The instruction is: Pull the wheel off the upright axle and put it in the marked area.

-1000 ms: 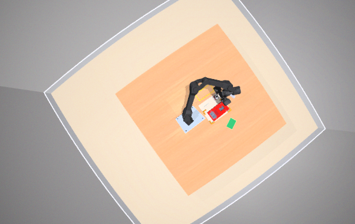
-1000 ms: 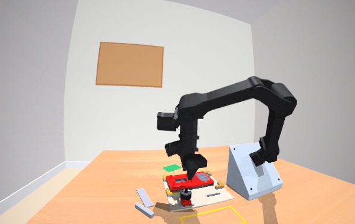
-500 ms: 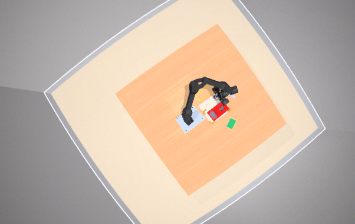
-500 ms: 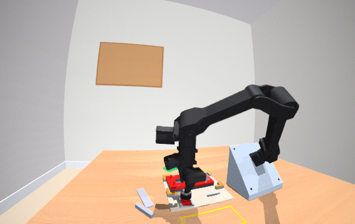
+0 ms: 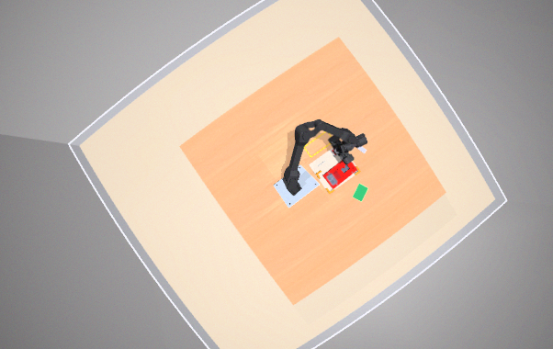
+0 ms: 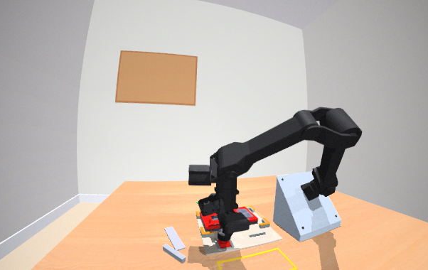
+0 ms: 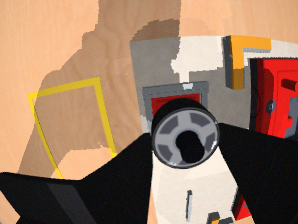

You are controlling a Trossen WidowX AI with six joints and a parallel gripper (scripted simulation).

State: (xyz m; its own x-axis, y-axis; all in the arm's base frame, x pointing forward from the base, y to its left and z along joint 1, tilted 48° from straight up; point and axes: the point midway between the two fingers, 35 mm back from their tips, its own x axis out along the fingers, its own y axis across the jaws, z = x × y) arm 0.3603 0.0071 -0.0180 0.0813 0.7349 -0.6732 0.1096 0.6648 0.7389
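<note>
My gripper tip is right at the wheel. From my gripper tip the other things lie so: upright axle: right at my gripper tip.
</note>
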